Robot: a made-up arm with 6 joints. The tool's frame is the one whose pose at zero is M. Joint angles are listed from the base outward.
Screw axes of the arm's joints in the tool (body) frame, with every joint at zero. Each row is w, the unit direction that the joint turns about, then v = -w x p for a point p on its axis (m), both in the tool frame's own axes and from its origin. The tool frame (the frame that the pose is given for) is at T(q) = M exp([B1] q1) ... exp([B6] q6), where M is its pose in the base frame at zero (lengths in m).
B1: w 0 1 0 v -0.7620 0.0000 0.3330
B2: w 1 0 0 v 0.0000 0.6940 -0.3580
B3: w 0 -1 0 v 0.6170 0.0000 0.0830
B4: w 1 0 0 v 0.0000 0.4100 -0.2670
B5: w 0 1 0 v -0.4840 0.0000 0.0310
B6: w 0 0 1 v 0.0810 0.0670 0.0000
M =
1 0 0 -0.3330
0 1 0 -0.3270
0 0 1 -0.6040
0 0 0 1
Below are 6 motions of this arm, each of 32 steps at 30 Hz.
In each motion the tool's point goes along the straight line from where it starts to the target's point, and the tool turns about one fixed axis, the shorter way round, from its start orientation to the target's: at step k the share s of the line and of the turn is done. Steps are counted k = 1, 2, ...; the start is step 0. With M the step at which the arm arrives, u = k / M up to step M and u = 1 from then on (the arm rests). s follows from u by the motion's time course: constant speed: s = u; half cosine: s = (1 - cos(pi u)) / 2; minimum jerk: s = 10 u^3 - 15 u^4 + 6 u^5.
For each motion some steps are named. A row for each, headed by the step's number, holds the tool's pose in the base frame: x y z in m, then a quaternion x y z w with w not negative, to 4 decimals.
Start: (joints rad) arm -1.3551 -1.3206 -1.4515 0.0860 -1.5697 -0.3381
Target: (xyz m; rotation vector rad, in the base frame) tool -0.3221 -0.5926 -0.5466 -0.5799 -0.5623 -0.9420
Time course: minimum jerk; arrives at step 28
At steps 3, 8, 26, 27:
3: -0.2418 -0.7356 -0.3674 -0.3762 -0.6208 -0.4710 0.5012
8: -0.2527 -0.7162 -0.3917 -0.3669 -0.5794 -0.4737 0.5526
26: -0.3218 -0.5931 -0.5460 -0.2722 -0.2648 -0.4416 0.8129
27: -0.3221 -0.5927 -0.5465 -0.2718 -0.2636 -0.4414 0.8135

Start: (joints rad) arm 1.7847 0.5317 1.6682 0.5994 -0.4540 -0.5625
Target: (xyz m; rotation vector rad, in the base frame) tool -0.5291 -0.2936 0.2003 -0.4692 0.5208 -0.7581
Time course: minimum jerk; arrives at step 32
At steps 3, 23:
3: 0.0250 -0.1830 -0.1078 0.2339 -0.1703 -0.5509 0.7828
23: -0.4514 -0.2781 0.1571 -0.1614 0.1927 -0.4010 0.8809

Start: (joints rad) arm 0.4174 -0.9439 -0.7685 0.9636 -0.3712 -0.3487
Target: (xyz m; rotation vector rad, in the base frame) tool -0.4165 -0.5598 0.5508 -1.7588 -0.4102 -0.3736
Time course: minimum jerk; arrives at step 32
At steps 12, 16, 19, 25, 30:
12: -0.7500 -0.5217 0.1117 -0.3484 0.1112 -0.3889 0.8456
16: -0.6465 -0.5335 0.2479 -0.4980 0.0211 -0.3304 0.8015
19: -0.5675 -0.5426 0.3519 -0.6006 -0.0484 -0.2776 0.7483
25: -0.4502 -0.5559 0.5064 -0.7290 -0.1493 -0.1888 0.6408
30: -0.4175 -0.5597 0.5495 -0.7591 -0.1764 -0.1623 0.6053

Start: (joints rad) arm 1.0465 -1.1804 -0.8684 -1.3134 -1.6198 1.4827
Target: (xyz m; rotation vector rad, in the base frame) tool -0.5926 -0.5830 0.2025 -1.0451 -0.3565 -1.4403
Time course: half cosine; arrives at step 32
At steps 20, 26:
20: -0.4884 -0.5620 0.1709 -0.3527 -0.2265 -0.7369 0.5304
26: -0.5642 -0.5773 0.1939 -0.4276 -0.1750 -0.6581 0.5945

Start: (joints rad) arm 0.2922 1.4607 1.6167 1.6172 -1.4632 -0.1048
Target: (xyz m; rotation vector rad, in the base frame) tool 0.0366 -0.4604 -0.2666 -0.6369 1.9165 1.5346
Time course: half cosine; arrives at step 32
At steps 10, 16, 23, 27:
10: 0.0192 -0.4972 0.0038 -0.4588 0.6233 0.5026 0.3853
16: 0.0254 -0.4841 -0.0928 -0.3835 0.6638 0.5338 0.3570
23: 0.0325 -0.4691 -0.2030 -0.2933 0.7026 0.5634 0.3207
27: 0.0353 -0.4632 -0.2461 -0.2571 0.7155 0.5732 0.3054

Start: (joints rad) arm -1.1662 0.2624 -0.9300 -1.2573 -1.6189 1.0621
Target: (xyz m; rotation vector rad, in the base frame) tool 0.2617 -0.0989 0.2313 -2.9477 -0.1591 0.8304
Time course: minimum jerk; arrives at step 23
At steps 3, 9, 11, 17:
3: 0.5417 0.1302 -0.1478 -0.6689 -0.4355 0.5707 0.1927
9: 0.4606 0.0638 -0.0380 -0.7837 -0.3346 0.5006 0.1525
11: 0.4159 0.0273 0.0225 -0.8371 -0.2746 0.4554 0.1283
17: 0.2946 -0.0720 0.1868 -0.9426 -0.1006 0.3132 0.0576

